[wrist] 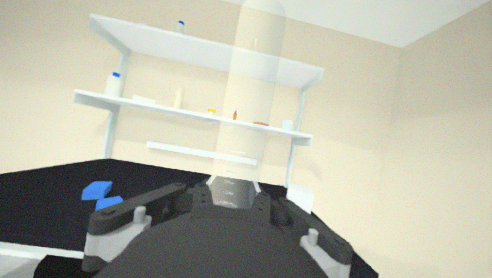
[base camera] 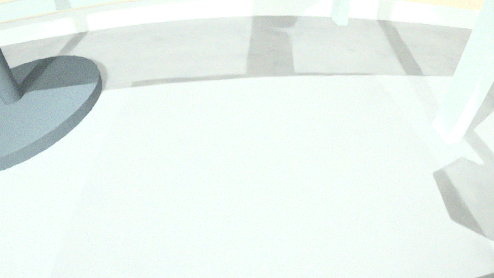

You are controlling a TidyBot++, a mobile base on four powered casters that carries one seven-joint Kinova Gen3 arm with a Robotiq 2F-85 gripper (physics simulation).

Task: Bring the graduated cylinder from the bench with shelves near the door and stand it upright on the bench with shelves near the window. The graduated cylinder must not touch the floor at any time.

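Places are measured from the arm's base along level axes (x ahead, y left, z up), in metres.
Pixels of known places: gripper, between the fingertips: point(wrist: 233, 185).
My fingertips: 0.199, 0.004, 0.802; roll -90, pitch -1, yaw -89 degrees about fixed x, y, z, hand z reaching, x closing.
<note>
Ahead of a thing's pixels: the offset from my fingertips to its top centre, as dx, dy, dz. "*": to the spot under its first point. Level surfaces: height alone.
The graduated cylinder @(-0.046, +0.000, +0.172) point(wrist: 247, 100) is a tall, clear tube with faint white marks, running from the fingers up to the top edge of the wrist view. My gripper point(wrist: 233, 185) is shut on it. A bench with a black top @(dz -0.285) point(wrist: 45, 212) and white wall shelves point(wrist: 192, 115) stands beyond the gripper in the wrist view. Whether it is the bench near the window or the one near the door cannot be told. The gripper and the cylinder do not show in the base camera view.
Two blue blocks @(+0.413, +0.561, -0.245) point(wrist: 97, 190) @(+0.310, +0.407, -0.245) point(wrist: 109, 203) and a white box @(+0.555, -0.381, -0.155) point(wrist: 300, 198) are on the black top. Bottles and small items stand on the shelves. In the base camera view, a grey round stool base @(+0.449, +0.521, -1.169) point(base camera: 50, 112) is at left and a white leg @(* +0.273, -0.439, -1.072) point(base camera: 465, 85) at right.
</note>
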